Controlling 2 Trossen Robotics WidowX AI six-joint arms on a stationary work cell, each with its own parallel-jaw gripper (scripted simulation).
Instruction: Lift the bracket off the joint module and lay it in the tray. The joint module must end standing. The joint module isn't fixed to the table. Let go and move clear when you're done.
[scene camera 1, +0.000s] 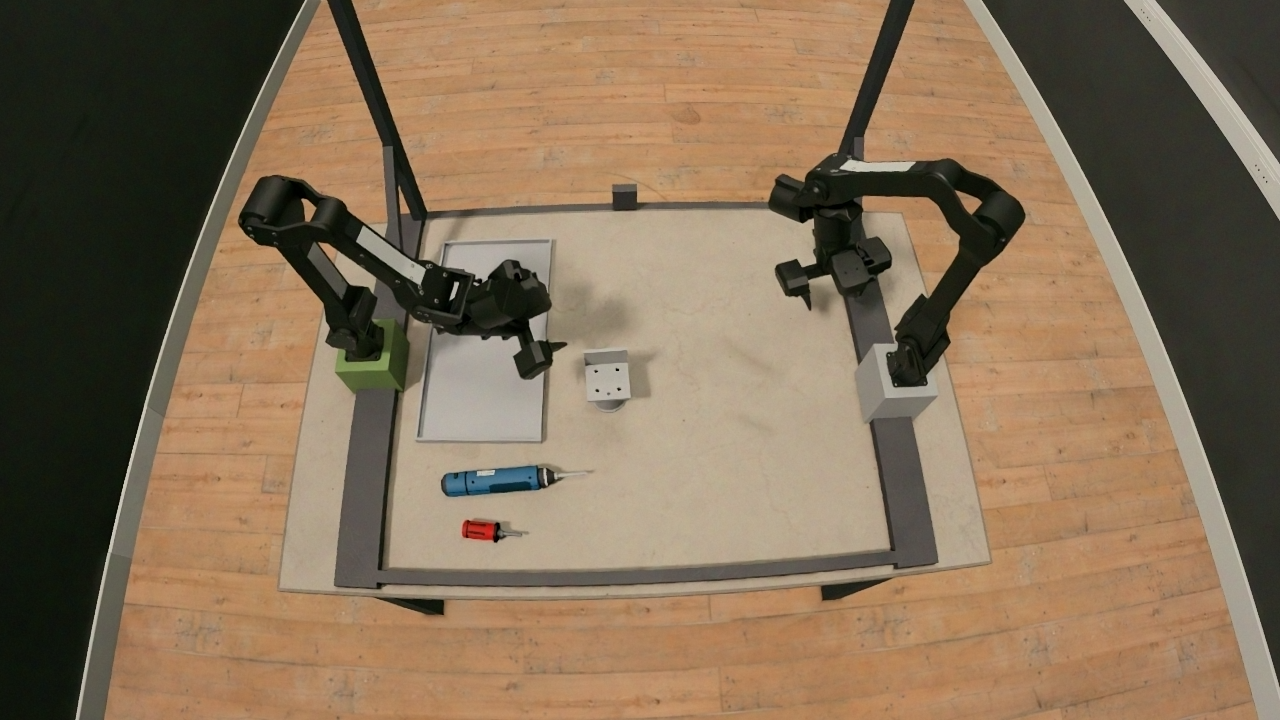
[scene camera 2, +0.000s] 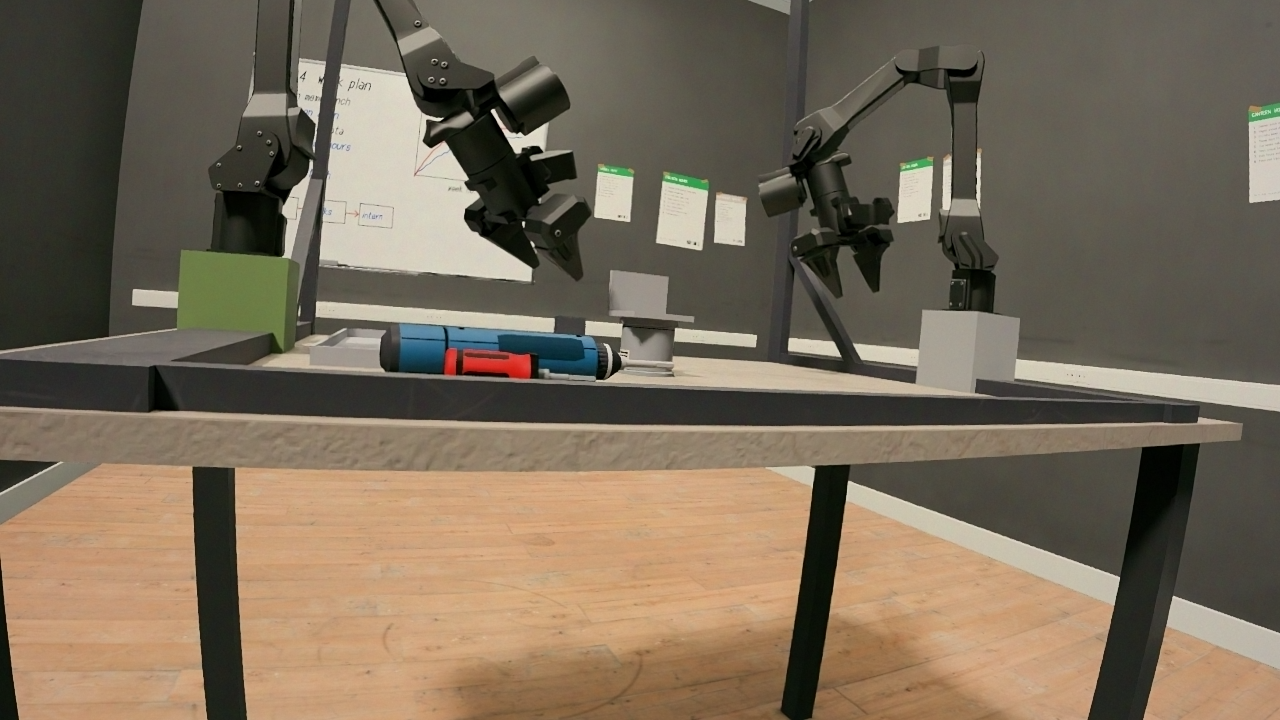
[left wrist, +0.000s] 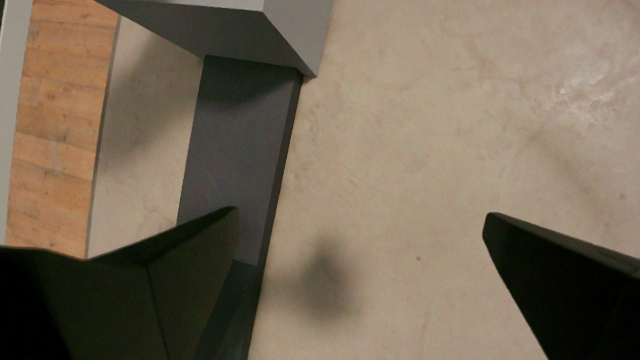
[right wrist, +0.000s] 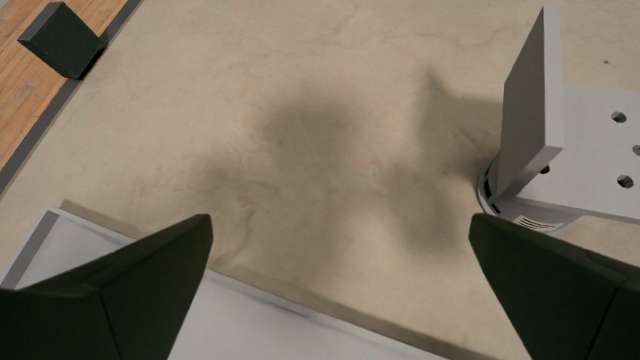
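In the right wrist view my left gripper is out of frame, and in the left wrist view my right gripper is out of frame. My left gripper does show in the left wrist view (362, 222), and scene camera 1 and scene camera 2 give it to me as well. As for my right gripper, I see it in the right wrist view (342, 226), in scene camera 1 and in scene camera 2. On my left gripper, (scene camera 1: 842, 260) and (scene camera 2: 855, 203) are the same spot. On my right gripper, too, (scene camera 1: 555, 345) is the same spot as (scene camera 2: 578, 248).
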